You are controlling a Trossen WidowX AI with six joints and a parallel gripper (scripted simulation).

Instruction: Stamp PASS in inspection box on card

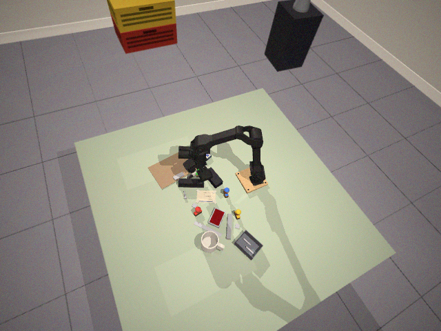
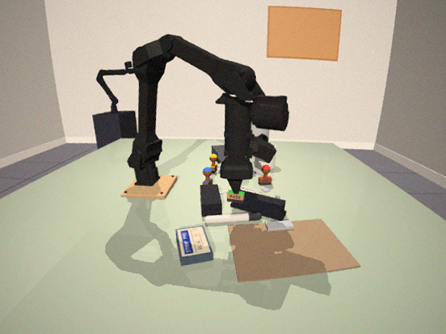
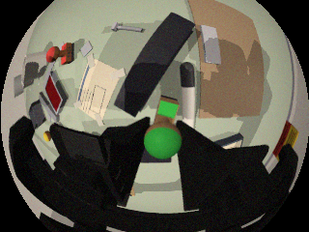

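The red ink pad lies 10 mm behind my gripper tip, 250 mm to the left of it and 60 mm below it. Round my gripper tip: white marker (20 mm ahead, 30 mm to the right, 50 mm below); then long black block (50 mm ahead, 20 mm to the left, 50 mm below); then green-knobbed stamp (10 mm below).
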